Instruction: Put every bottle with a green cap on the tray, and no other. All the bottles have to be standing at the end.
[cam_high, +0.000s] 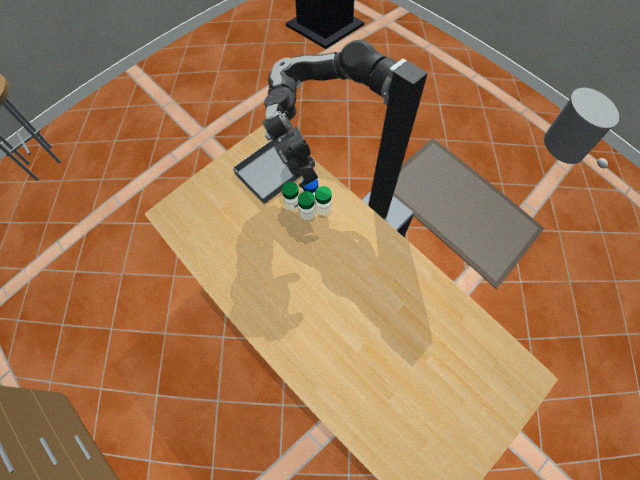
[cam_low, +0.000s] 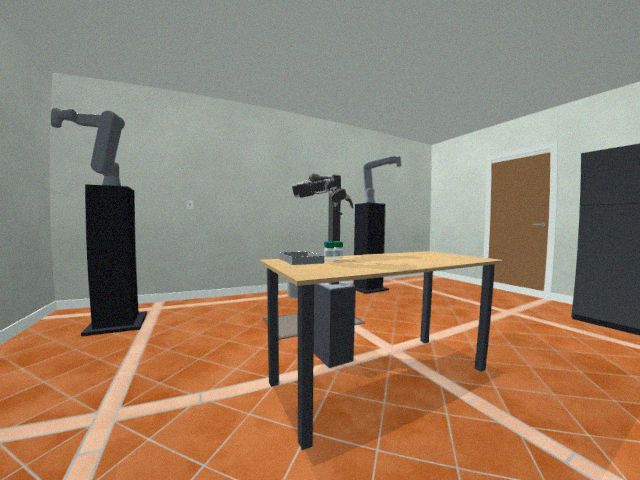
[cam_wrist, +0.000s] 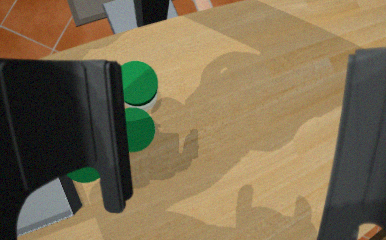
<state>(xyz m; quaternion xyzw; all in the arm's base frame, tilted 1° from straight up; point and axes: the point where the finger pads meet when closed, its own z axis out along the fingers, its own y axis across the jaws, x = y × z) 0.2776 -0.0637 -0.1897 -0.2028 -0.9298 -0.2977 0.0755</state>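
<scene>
The blue-capped bottle lies 250 mm below my hand, 70 mm to the right of it and 70 mm behind it. Round my hand: tray: 280 mm below, 250 mm to the right, 70 mm behind.
</scene>
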